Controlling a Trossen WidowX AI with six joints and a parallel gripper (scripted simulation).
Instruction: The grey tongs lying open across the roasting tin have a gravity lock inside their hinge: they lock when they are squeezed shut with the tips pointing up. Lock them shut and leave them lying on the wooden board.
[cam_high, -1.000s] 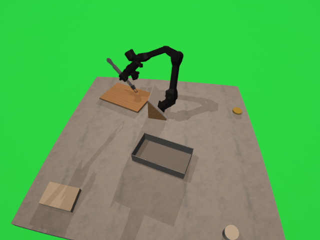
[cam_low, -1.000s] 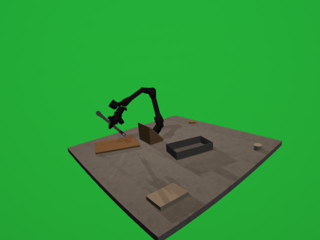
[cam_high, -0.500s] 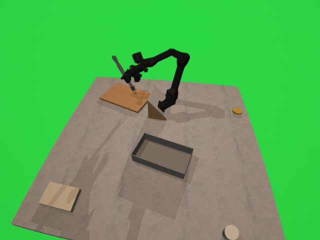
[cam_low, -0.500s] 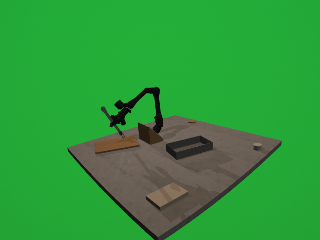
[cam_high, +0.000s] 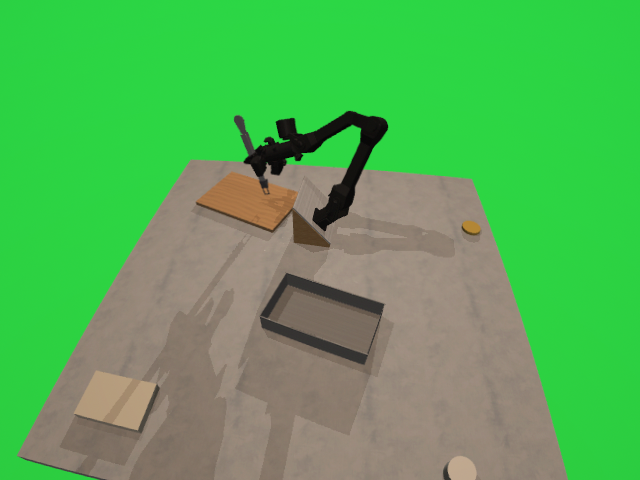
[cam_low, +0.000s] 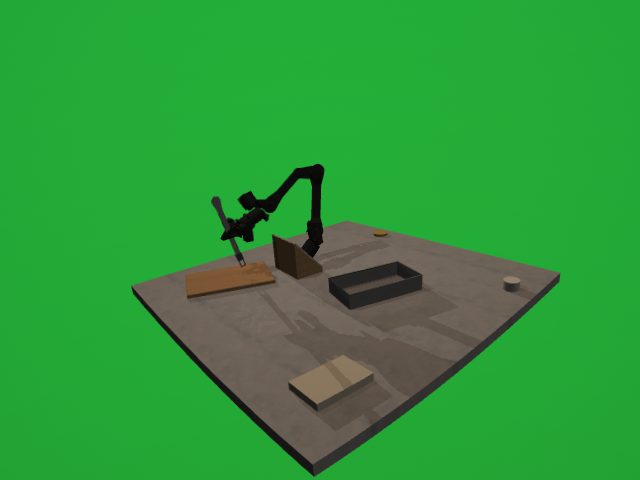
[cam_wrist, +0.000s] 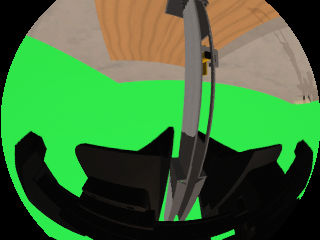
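Now: the wooden board 17 cm below my gripper tip. The rest, counted from my gripper tip: flat block (85 cm ahead, 10 cm to the right, 17 cm below); then orange disc (2 cm ahead, 86 cm to the left, 17 cm below); then grey roasting tin (51 cm ahead, 37 cm to the left, 15 cm below).
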